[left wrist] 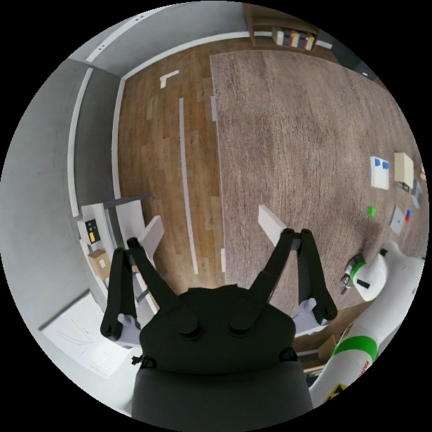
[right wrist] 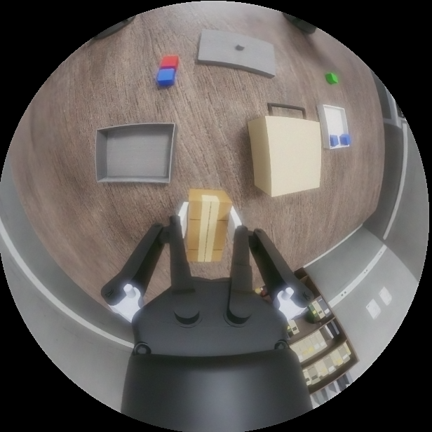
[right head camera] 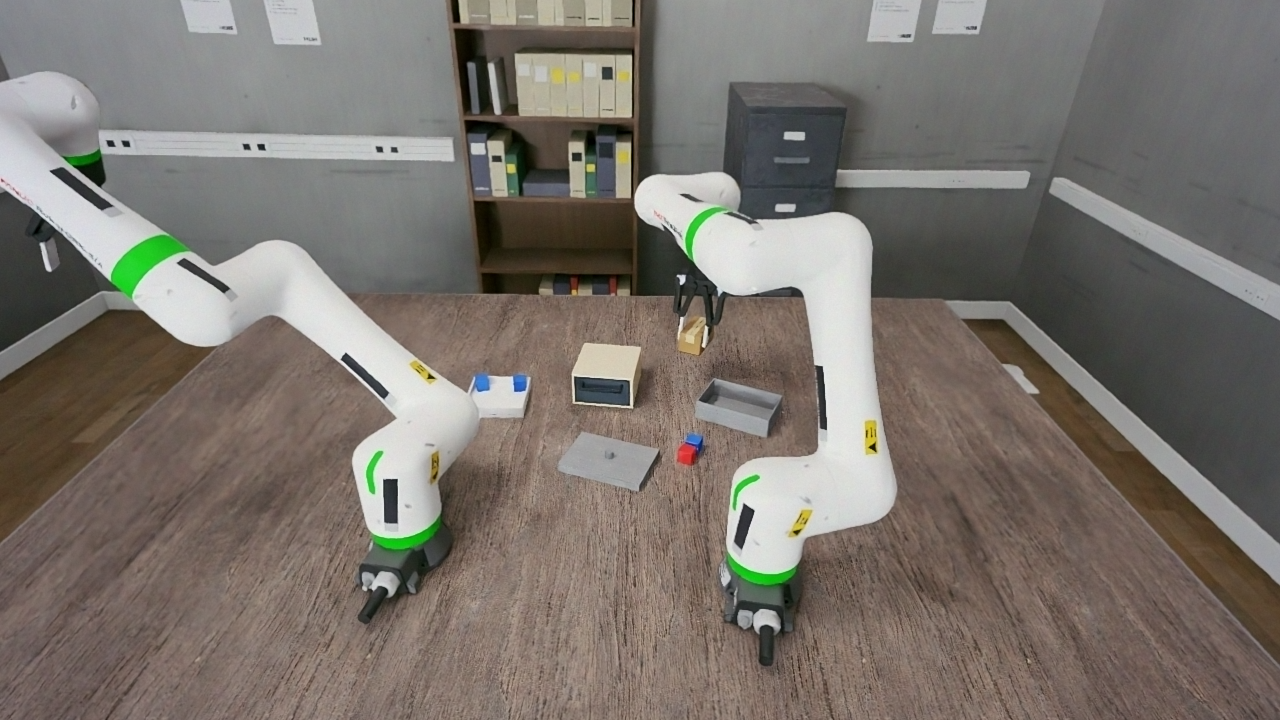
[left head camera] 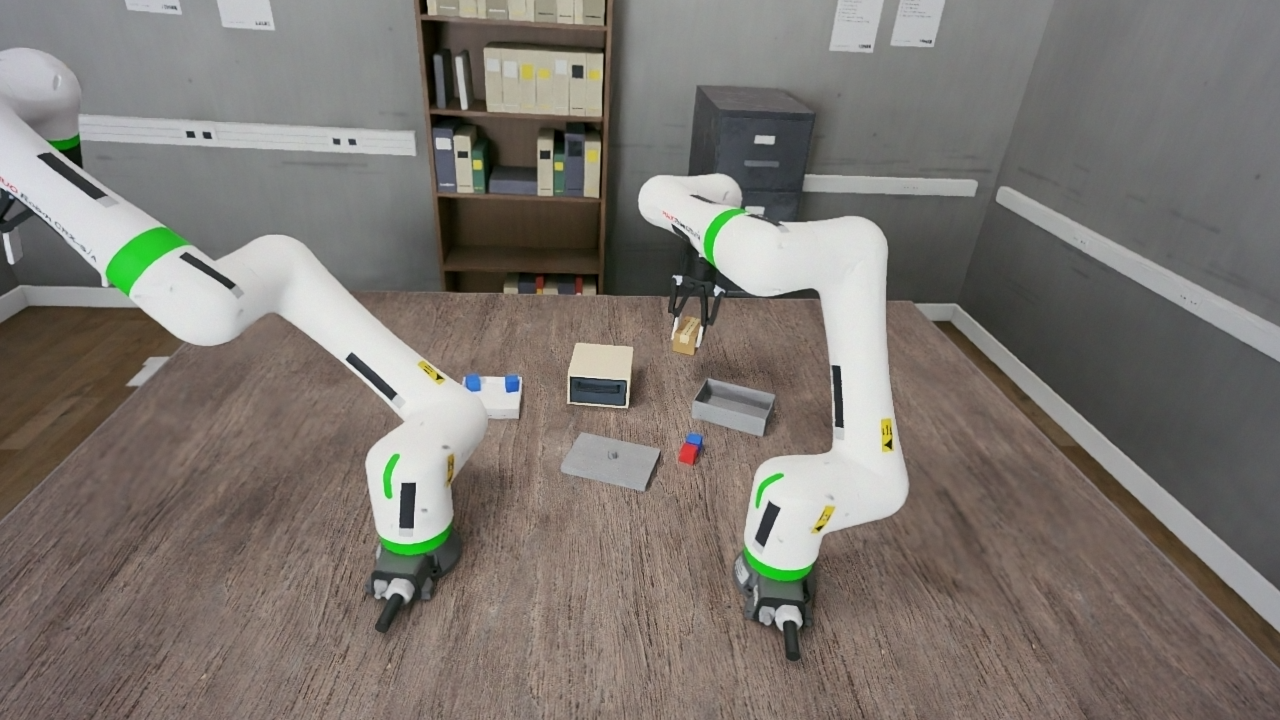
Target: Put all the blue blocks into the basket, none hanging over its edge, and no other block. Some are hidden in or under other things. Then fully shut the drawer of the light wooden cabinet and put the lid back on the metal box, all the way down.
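Note:
My right gripper [left head camera: 687, 331] [right head camera: 693, 334] [right wrist: 207, 211] is shut on a cardboard box [left head camera: 685, 342] [right head camera: 691, 342] [right wrist: 206, 235], behind the open metal box [left head camera: 726, 417] [right head camera: 732, 416] [right wrist: 135, 155], which looks empty. My left gripper [left wrist: 209, 218] is open, far left. Two blue blocks [left head camera: 512, 383] [right head camera: 519, 382] [right wrist: 334, 140] are at the far end of the white basket [left head camera: 503, 412] [right wrist: 336, 115]. Another blue block [left head camera: 694, 440] [right wrist: 166, 76] touches a red block [left head camera: 688, 454] [right wrist: 169, 62]. The metal lid [left head camera: 595, 463] [right wrist: 220, 50] lies on the table. The light wooden cabinet [left head camera: 601, 358] [right wrist: 290, 155] has its drawer [left head camera: 599, 391] seemingly shut.
A green block [left wrist: 371, 211] [right wrist: 332, 78] lies near the basket, hidden by the left arm in the head views. The cabinet stands between basket and metal box. The lid lies in front of the cabinet. A bookshelf [left head camera: 606, 179] and filing cabinet [left head camera: 760, 125] stand behind the table.

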